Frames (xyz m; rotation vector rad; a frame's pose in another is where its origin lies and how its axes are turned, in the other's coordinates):
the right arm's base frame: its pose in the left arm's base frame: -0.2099 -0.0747 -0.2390 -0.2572 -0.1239 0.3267
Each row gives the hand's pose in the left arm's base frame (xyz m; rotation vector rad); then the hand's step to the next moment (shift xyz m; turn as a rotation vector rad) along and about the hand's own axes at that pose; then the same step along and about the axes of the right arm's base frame.
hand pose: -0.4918 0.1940 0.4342 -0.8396 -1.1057 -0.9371
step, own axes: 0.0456 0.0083 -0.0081 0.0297 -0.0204 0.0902
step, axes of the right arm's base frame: 0.0162 -0.0285 0.0338 -0.0154 0.0620 0.0732
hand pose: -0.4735 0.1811 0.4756 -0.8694 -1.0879 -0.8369
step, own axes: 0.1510 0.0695 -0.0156 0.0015 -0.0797 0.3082
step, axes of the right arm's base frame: 0.1073 -0.0716 0.1060 -0.0886 0.2560 0.1672
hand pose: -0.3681 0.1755 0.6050 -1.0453 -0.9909 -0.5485
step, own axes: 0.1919 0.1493 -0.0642 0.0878 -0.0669 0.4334
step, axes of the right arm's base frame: 0.2334 -0.0769 0.0535 -0.0404 0.3456 0.2810
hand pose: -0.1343 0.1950 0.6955 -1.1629 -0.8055 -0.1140
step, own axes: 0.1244 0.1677 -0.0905 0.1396 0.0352 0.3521
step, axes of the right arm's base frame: 0.2079 -0.0159 -0.0911 0.0710 0.3149 0.2013
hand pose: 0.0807 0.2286 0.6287 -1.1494 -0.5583 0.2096
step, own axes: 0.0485 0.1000 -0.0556 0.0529 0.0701 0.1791
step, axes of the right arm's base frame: 0.0757 0.0156 -0.0973 0.0280 0.1893 0.0562
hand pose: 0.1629 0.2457 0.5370 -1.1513 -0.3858 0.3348
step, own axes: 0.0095 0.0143 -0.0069 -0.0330 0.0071 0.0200
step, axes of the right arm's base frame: 0.0103 0.0043 -0.0148 -0.0354 0.0164 0.0038
